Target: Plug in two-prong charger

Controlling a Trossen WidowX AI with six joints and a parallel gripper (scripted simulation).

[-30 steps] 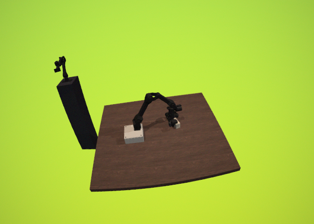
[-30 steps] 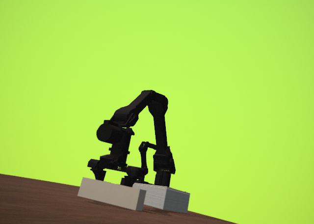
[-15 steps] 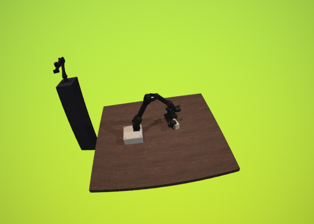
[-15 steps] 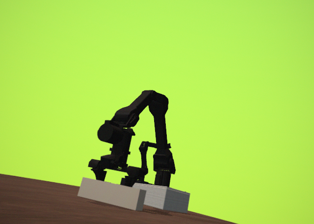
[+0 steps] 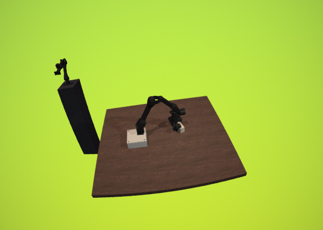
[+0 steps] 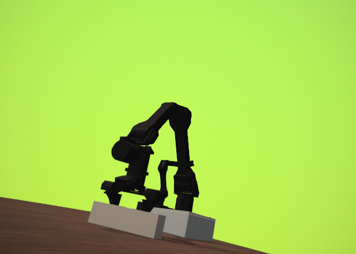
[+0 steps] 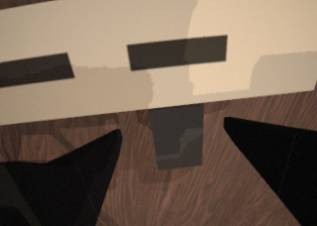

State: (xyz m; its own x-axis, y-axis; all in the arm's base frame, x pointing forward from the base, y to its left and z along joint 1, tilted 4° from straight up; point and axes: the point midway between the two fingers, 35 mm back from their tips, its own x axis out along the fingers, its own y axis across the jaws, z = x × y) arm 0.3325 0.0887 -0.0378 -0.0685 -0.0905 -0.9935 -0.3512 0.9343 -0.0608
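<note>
My gripper tip is 20 mm short of the charger, 10 mm to the right of it and 10 mm below it.
</note>
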